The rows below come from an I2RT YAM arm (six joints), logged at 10 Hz.
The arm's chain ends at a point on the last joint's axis. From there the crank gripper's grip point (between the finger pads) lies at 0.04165 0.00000 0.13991 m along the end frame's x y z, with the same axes.
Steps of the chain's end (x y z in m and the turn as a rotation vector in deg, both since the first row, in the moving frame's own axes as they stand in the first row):
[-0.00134, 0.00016, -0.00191, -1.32, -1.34, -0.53]
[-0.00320, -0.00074, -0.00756, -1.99, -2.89, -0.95]
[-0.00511, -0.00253, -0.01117, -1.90, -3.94, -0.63]
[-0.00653, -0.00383, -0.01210, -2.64, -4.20, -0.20]
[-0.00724, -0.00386, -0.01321, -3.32, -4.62, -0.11]
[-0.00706, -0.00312, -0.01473, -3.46, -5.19, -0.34]
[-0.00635, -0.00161, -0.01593, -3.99, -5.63, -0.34]
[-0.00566, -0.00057, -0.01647, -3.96, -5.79, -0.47]
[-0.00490, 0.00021, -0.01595, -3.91, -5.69, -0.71]
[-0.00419, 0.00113, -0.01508, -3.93, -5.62, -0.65]
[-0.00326, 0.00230, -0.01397, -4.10, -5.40, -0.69]
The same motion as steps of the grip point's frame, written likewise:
[-0.00461, 0.00302, -0.00101, -1.32, -1.34, -0.53]
[-0.01027, 0.00352, -0.00571, -1.99, -2.89, -0.95]
[-0.01480, 0.00175, -0.00871, -1.90, -3.94, -0.63]
[-0.01687, 0.00255, -0.00957, -2.64, -4.20, -0.20]
[-0.01863, 0.00426, -0.01054, -3.32, -4.62, -0.11]
[-0.01985, 0.00522, -0.01179, -3.46, -5.19, -0.34]
[-0.02024, 0.00805, -0.01285, -3.99, -5.63, -0.34]
[-0.01994, 0.00894, -0.01331, -3.96, -5.79, -0.47]
[-0.01891, 0.00945, -0.01282, -3.91, -5.69, -0.71]
[-0.01803, 0.01045, -0.01199, -3.93, -5.62, -0.65]
[-0.01654, 0.01201, -0.01101, -4.10, -5.40, -0.69]

